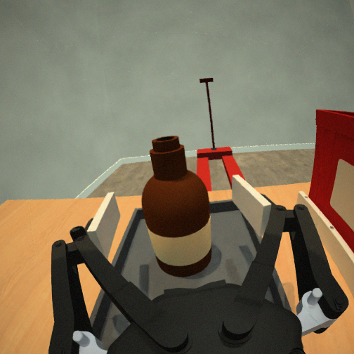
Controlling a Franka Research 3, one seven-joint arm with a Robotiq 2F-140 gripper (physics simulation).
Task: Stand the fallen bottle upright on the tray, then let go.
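A brown bottle [176,205] with a cream label band stands upright on the grey tray [226,205], its neck pointing up and its base on the tray floor. My gripper [174,196] is open, with one pale finger pad to the left of the bottle and one to the right. There is a gap between each pad and the bottle. The near part of the tray is hidden by the gripper's body.
The tray lies on a wooden table [30,240]. A red box-like object [327,150] stands at the right, beside a long pale strip [327,231]. Beyond the table's far edge, a red pallet jack [215,153] with a tall handle stands on the floor before a grey wall.
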